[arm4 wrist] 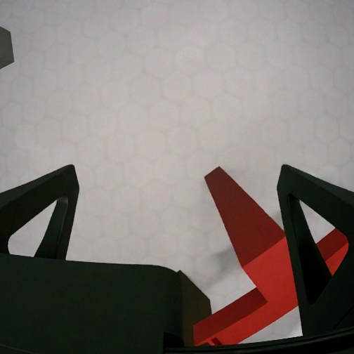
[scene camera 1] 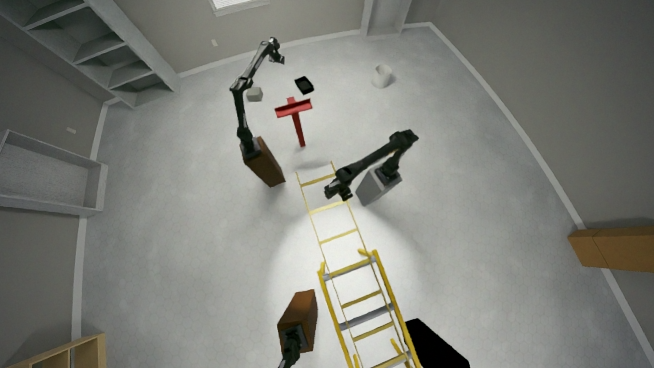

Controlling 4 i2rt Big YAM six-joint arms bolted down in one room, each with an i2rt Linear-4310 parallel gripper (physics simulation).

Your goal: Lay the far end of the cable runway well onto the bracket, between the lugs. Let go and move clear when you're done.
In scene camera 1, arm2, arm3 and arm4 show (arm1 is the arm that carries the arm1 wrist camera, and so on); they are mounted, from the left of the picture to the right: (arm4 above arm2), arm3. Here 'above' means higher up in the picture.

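Observation:
The red bracket (arm4 wrist: 272,272) (scene camera 1: 293,108) is a crossbar on a post, in the lower right of the arm4 wrist view. The yellow ladder-like cable runway (scene camera 1: 338,236) runs up the middle of scene camera 1. Its upper end lies below the bracket in the picture, apart from it. Arm4's gripper (arm4 wrist: 179,167) (scene camera 1: 278,59) is open and empty, above and left of the bracket in scene camera 1. Arm3's gripper (scene camera 1: 336,191) is at the runway's right rail near the upper end; its fingers are too small to judge. Grippers of arm1 and arm2 do not show.
A thicker yellow and grey frame (scene camera 1: 328,300) lies along the runway's lower part. Arm pedestals (scene camera 1: 263,162) (scene camera 1: 372,187) (scene camera 1: 298,320) stand beside the runway. A grey block (scene camera 1: 254,94), a black tray-like object (scene camera 1: 304,85) and a white bin (scene camera 1: 382,76) are near the back wall.

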